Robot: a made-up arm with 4 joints.
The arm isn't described. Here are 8 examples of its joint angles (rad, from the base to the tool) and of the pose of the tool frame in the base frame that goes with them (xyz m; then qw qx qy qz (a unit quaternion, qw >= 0)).
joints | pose
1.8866 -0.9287 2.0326 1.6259 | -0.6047 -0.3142 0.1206 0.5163 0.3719 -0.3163 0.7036
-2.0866 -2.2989 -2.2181 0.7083 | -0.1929 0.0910 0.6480 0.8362 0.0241 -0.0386 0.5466
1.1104 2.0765 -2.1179 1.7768 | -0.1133 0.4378 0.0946 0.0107 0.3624 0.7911 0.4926
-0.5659 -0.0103 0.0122 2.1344 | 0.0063 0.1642 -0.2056 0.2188 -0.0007 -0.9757 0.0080
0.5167 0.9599 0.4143 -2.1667 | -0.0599 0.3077 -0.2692 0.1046 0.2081 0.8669 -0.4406
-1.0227 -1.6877 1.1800 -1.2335 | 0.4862 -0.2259 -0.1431 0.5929 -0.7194 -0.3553 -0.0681
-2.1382 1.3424 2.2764 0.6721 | 0.6040 0.2385 0.1959 0.6110 -0.3539 -0.2307 -0.6695
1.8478 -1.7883 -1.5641 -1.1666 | -0.1251 -0.1562 -0.3589 0.5201 -0.6007 -0.4783 -0.3740
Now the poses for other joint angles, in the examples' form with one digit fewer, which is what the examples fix.
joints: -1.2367 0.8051 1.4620 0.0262
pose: 0.517 0.217 -0.207 0.707 -0.339 -0.193 -0.589
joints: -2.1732 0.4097 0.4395 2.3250
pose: 0.325 0.257 0.218 0.565 0.228 0.772 0.182
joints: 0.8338 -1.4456 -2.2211 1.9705
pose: 0.236 -0.275 -0.361 0.600 0.402 0.320 -0.613
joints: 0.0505 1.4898 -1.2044 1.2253
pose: -0.031 0.291 0.067 0.291 0.002 -0.655 -0.697
